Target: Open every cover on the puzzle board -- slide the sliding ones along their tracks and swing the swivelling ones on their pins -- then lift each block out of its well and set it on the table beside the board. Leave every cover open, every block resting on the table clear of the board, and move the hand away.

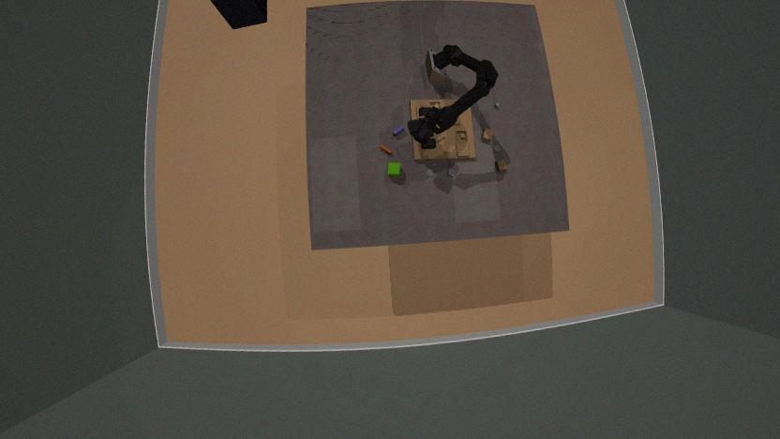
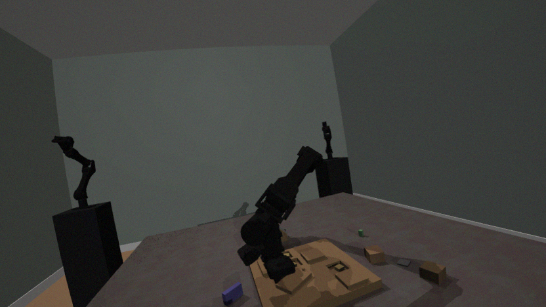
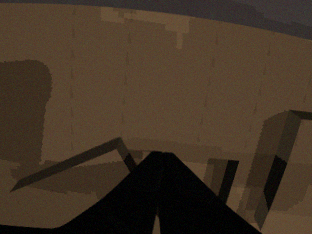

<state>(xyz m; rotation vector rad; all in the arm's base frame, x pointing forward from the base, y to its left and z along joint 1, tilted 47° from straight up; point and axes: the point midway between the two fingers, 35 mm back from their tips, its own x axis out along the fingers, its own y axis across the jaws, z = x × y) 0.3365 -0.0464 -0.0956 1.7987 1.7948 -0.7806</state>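
Now: the purple piece 3 cm behind my gripper tip, 12 cm to the right of it and 1 cm below it. Round my gripper tip: orange stick (5 cm ahead, 19 cm to the right, 1 cm below); green cube (15 cm ahead, 16 cm to the right); tiny green piece (13 cm behind, 39 cm to the left, 1 cm below).
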